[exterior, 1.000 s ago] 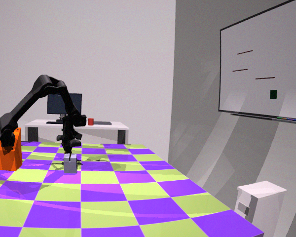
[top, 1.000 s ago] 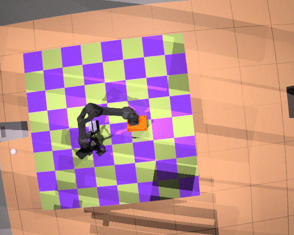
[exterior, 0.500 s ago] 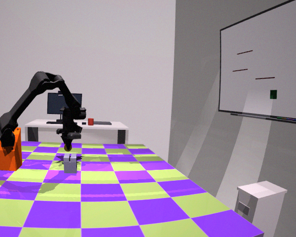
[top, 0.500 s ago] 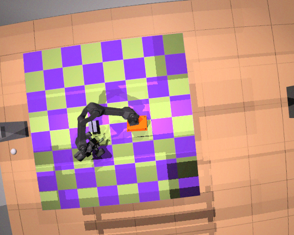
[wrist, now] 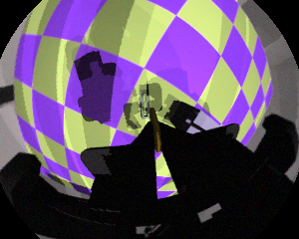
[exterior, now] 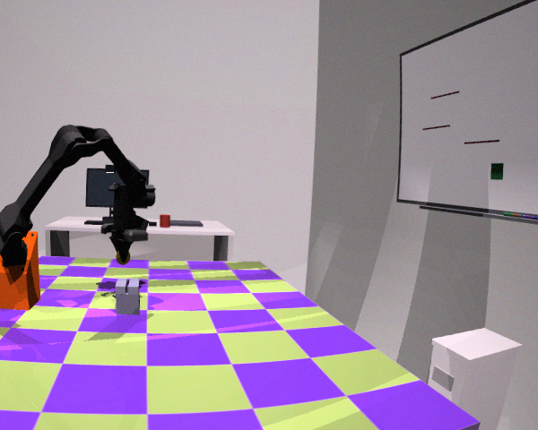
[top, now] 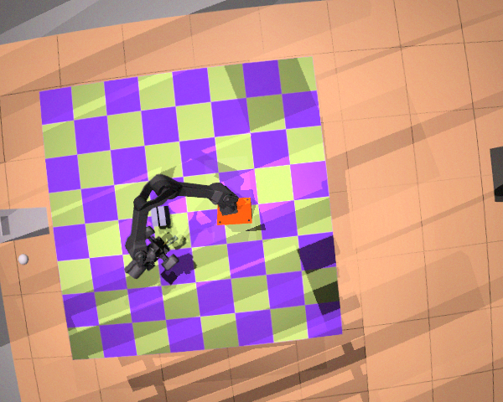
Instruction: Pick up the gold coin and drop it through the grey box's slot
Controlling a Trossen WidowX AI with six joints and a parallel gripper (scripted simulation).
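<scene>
Right now my gripper tip is 10 mm below the coin.
</scene>
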